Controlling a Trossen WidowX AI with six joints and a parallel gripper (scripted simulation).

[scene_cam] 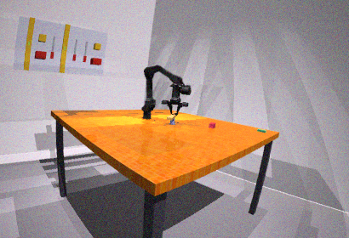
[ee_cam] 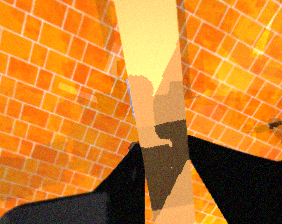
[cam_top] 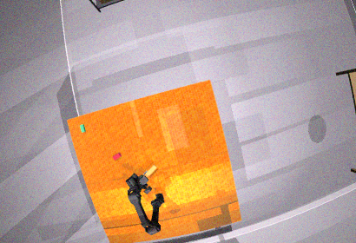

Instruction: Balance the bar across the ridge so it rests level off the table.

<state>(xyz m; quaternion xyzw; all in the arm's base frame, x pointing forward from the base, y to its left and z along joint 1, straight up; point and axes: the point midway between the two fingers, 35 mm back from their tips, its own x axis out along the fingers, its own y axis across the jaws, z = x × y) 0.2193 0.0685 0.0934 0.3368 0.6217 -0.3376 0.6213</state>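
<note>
The pale bar lies 20 mm to the right of my gripper tip and 20 mm ahead of it. Also, from my gripper tip: red block: 220 mm ahead, 180 mm to the left, 40 mm below; green block: 520 mm ahead, 430 mm to the left, 50 mm below.
</note>
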